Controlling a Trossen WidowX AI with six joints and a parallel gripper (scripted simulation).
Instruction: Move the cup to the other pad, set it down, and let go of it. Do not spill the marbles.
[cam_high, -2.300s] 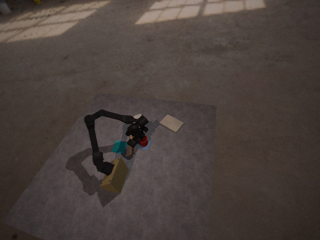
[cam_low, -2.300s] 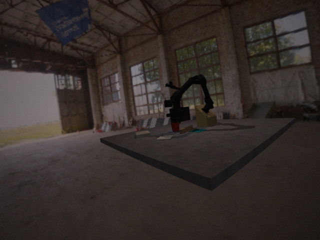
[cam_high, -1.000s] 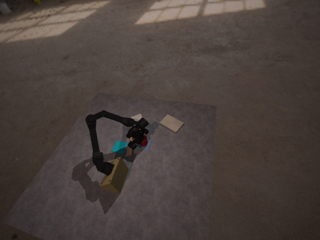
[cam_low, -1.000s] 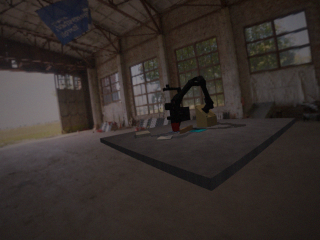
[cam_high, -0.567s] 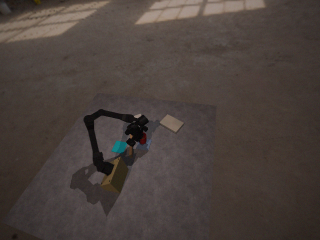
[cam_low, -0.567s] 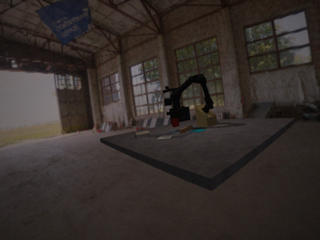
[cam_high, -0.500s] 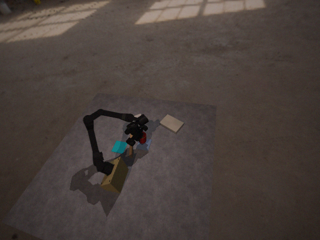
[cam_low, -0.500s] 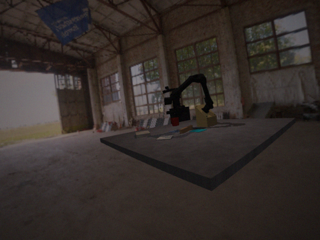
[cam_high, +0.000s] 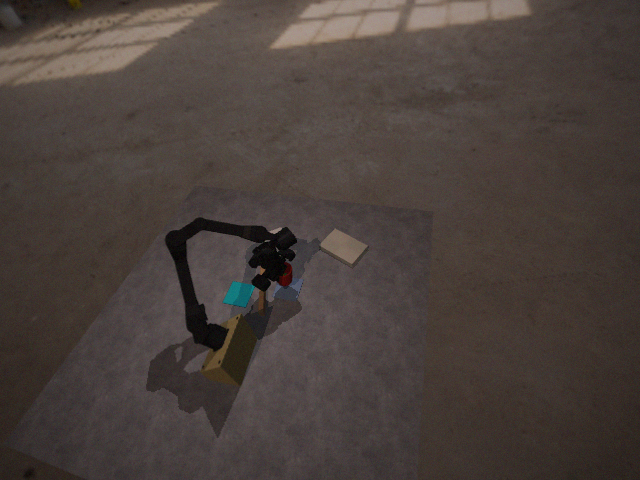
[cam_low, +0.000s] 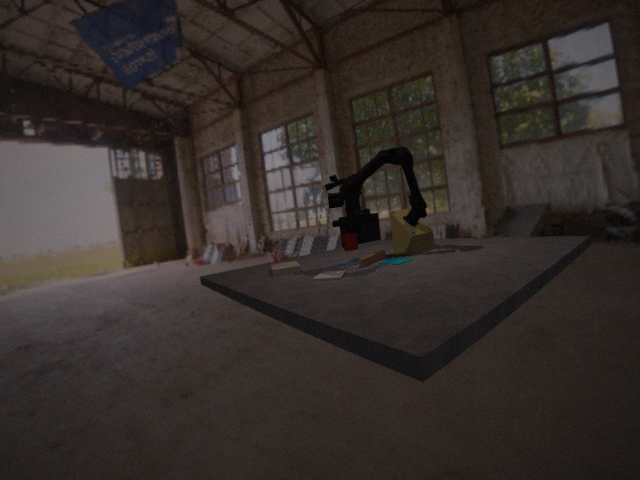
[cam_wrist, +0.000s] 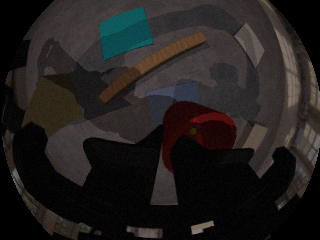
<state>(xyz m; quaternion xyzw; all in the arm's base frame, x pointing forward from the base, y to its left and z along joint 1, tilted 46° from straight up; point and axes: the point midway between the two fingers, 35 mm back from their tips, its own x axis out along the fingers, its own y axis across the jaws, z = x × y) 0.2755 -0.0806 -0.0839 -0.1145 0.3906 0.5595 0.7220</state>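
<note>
Now: gripper tip 20 mm past the teal block, 180 mm to the right of it and 100 mm above it. Round my gripper tip: red cup (30 mm ahead, 20 mm to the right); wooden bar (80 mm to the left, 90 mm below).
</note>
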